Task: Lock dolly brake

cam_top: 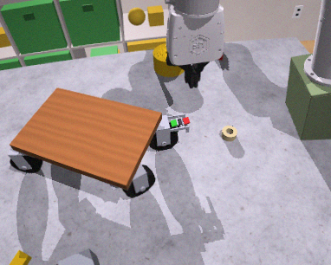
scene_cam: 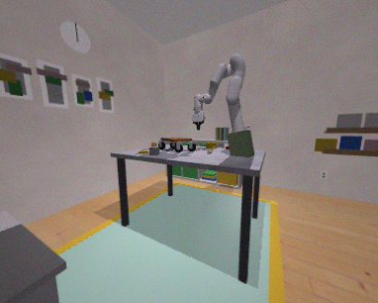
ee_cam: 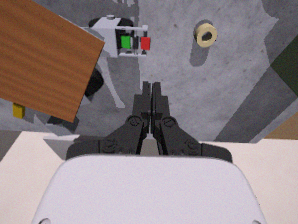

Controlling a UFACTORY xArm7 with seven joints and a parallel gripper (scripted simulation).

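The brake pedal lies 15 cm below my hand, 2 cm ahead of it and 1 cm to the right of it. Also, from my hand: yellow cylinder: 33 cm to the right, 20 cm below, 5 cm behind; then cream ring: 22 cm below, 11 cm behind, 1 cm to the left; then red block: 34 cm to the right, 25 cm behind, 21 cm below.
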